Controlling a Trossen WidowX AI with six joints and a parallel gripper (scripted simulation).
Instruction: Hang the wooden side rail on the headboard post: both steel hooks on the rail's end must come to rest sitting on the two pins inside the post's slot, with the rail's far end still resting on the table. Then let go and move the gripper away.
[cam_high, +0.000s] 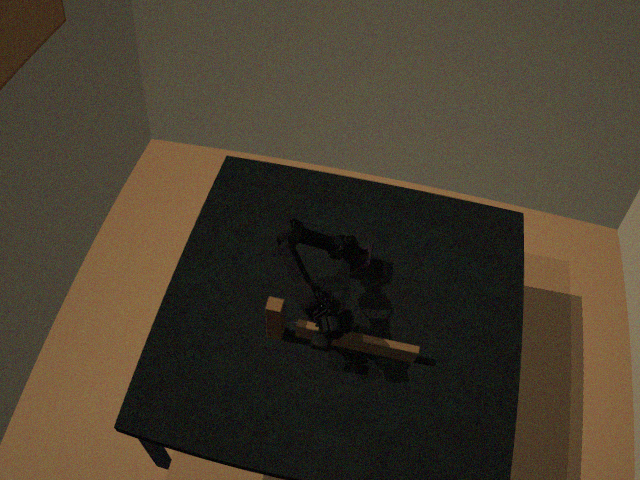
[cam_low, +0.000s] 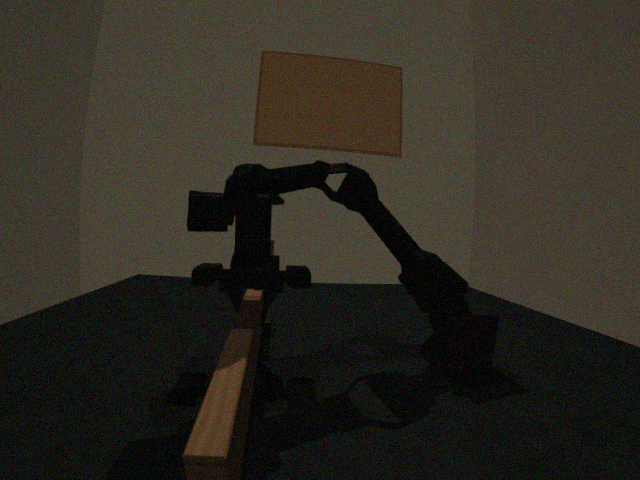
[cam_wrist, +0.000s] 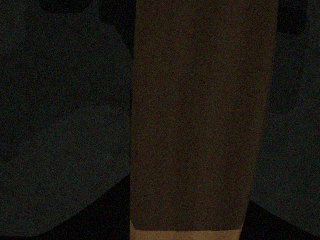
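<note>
Right now my gripper tip is 160 mm to the left of the wooden headboard post, 40 mm below it and 10 mm short of it.
</note>
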